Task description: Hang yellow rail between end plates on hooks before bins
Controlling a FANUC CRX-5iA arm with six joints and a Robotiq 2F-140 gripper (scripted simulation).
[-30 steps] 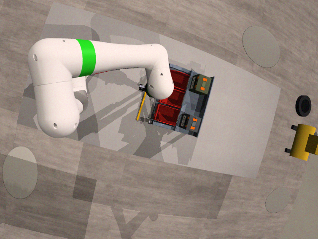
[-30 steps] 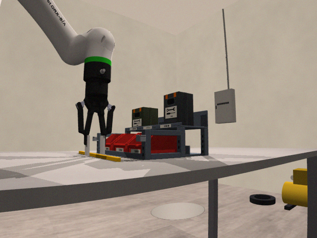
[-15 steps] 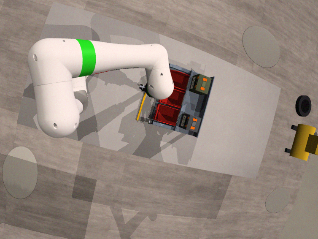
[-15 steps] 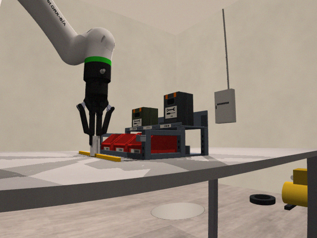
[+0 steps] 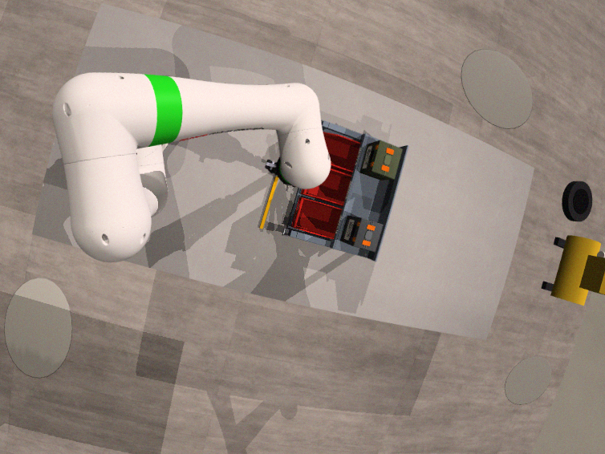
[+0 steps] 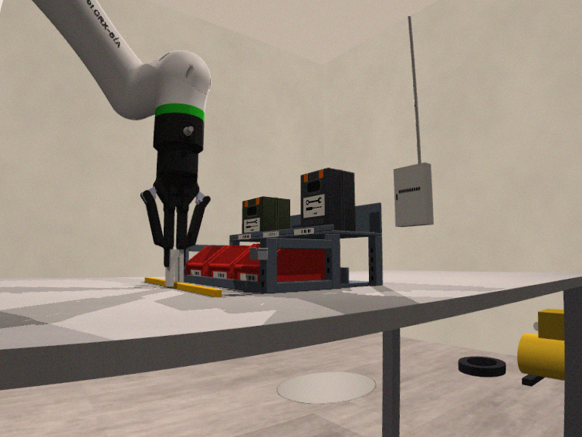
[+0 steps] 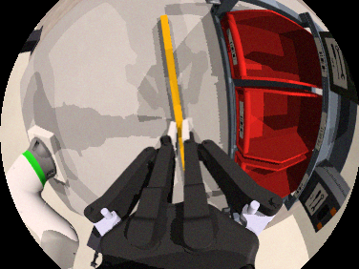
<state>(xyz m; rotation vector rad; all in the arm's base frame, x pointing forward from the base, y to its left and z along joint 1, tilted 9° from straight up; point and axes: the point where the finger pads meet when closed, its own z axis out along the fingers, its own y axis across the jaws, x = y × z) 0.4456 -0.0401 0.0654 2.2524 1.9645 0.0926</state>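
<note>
My hand is 30 mm above the yellow rail. Also, from my hand: green box (290 mm ahead, 90 mm to the left, 110 mm above); dark box (250 mm ahead, 140 mm to the right, 130 mm above).
</note>
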